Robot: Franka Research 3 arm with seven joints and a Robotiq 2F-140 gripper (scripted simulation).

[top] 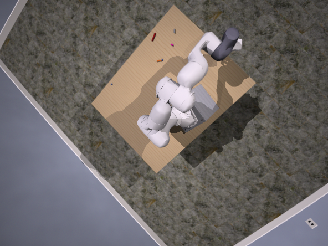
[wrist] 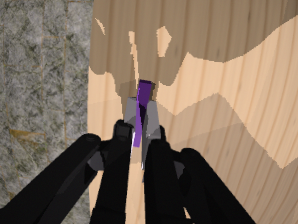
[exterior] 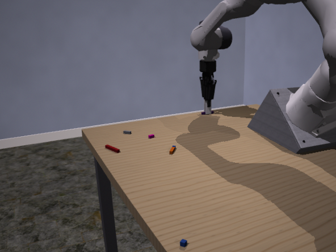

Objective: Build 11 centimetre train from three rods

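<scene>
The orange rod lies 310 mm ahead of my hand, 390 mm to the left of it and 30 mm below it. From my hand the other things lie so: magenta rod: 340 mm ahead, 230 mm to the left, 30 mm below; then purple rod: 30 mm below; then grey rod: 410 mm ahead, 140 mm to the left, 30 mm below.
</scene>
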